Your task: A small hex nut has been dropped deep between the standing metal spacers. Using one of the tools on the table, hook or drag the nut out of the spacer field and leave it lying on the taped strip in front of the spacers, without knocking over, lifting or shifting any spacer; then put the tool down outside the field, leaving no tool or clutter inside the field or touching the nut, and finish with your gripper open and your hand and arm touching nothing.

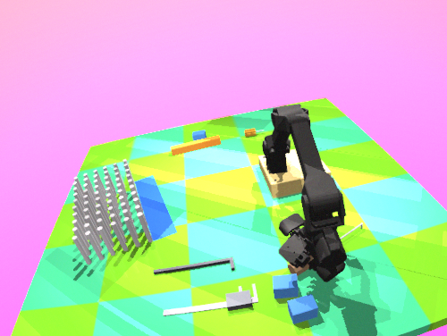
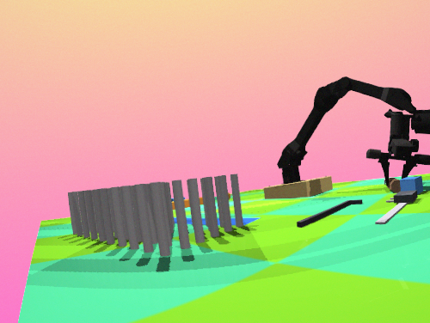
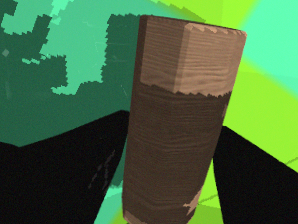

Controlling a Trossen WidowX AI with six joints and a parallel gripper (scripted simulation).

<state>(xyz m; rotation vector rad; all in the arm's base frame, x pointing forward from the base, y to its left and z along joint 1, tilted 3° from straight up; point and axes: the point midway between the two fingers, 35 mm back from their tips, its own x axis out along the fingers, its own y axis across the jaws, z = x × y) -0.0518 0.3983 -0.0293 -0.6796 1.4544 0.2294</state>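
Right now my gripper tip is 90 mm past the wooden-handled hook tool and 60 mm to the left of it. The rest, counted from my gripper tip: blue taped strip 500 mm ahead, 320 mm to the right, 10 mm below; orange bar 700 mm to the right, 390 mm ahead.
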